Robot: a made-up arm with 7 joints. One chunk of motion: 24 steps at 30 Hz.
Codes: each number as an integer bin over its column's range. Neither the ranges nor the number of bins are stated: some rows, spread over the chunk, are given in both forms.
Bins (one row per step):
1: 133 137 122 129 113 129
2: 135 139 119 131 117 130
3: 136 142 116 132 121 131
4: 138 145 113 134 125 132
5: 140 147 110 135 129 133
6: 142 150 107 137 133 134
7: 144 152 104 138 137 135
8: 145 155 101 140 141 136
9: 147 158 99 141 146 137
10: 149 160 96 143 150 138
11: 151 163 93 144 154 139
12: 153 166 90 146 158 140
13: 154 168 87 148 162 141
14: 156 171 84 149 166 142
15: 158 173 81 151 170 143
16: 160 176 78 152 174 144
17: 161 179 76 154 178 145
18: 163 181 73 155 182 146
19: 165 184 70 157 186 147
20: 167 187 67 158 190 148
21: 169 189 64 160 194 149
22: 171 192 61 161 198 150
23: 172 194 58 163 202 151
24: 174 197 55 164 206 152
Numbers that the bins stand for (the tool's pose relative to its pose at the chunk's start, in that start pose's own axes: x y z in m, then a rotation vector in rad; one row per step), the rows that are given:
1: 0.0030 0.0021 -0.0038 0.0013 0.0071 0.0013
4: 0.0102 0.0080 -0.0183 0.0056 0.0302 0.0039
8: 0.0204 0.0155 -0.0376 0.0108 0.0609 0.0073
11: 0.0291 0.0215 -0.0505 0.0142 0.0859 0.0099
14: 0.0364 0.0274 -0.0649 0.0185 0.1090 0.0125
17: 0.0436 0.0334 -0.0778 0.0229 0.1320 0.0151
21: 0.0552 0.0408 -0.0971 0.0280 0.1628 0.0185
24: 0.0625 0.0468 -0.1116 0.0315 0.1858 0.0211
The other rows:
2: 0.0059 0.0036 -0.0087 0.0030 0.0148 0.0022
3: 0.0073 0.0058 -0.0135 0.0039 0.0225 0.0030
5: 0.0131 0.0095 -0.0231 0.0065 0.0379 0.0047
6: 0.0160 0.0118 -0.0280 0.0082 0.0456 0.0056
7: 0.0189 0.0133 -0.0328 0.0091 0.0533 0.0065
9: 0.0233 0.0177 -0.0408 0.0116 0.0705 0.0082
10: 0.0262 0.0192 -0.0456 0.0134 0.0782 0.0091
12: 0.0320 0.0237 -0.0553 0.0160 0.0936 0.0108
13: 0.0335 0.0252 -0.0601 0.0177 0.1013 0.0116
15: 0.0393 0.0289 -0.0698 0.0203 0.1167 0.0134
16: 0.0422 0.0311 -0.0746 0.0211 0.1244 0.0142
18: 0.0465 0.0349 -0.0826 0.0237 0.1397 0.0160
19: 0.0494 0.0371 -0.0875 0.0255 0.1474 0.0168
20: 0.0523 0.0393 -0.0923 0.0263 0.1551 0.0177
22: 0.0581 0.0431 -0.1019 0.0289 0.1705 0.0194
23: 0.0596 0.0445 -0.1067 0.0306 0.1782 0.0203

